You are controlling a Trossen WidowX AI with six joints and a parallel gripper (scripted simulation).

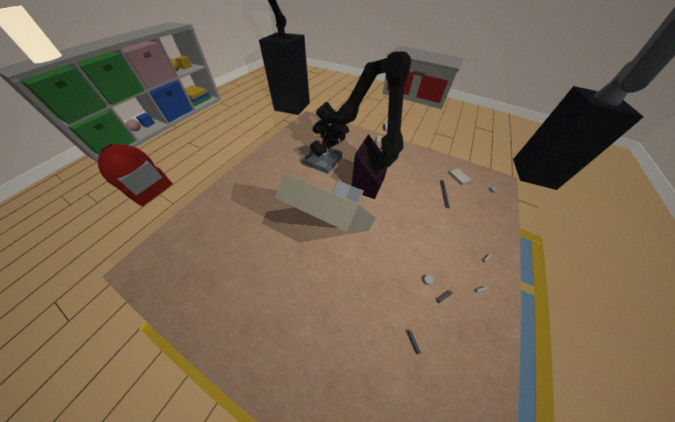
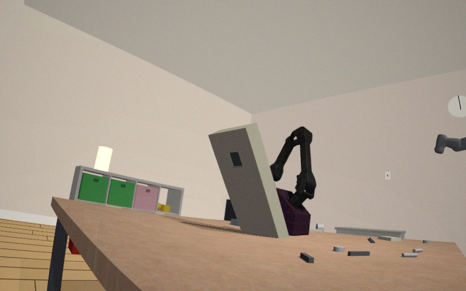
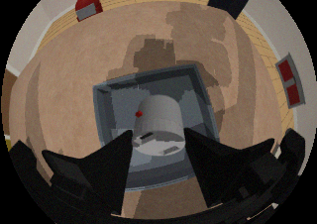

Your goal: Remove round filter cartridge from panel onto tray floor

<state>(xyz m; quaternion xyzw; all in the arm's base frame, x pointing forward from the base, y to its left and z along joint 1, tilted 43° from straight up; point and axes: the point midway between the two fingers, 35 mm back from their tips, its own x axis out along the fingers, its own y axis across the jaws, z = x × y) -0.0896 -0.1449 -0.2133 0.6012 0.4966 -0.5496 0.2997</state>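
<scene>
Right now my gripper tip is right at the round filter cartridge. Also, from my gripper tip: tray: 50 mm below.
</scene>
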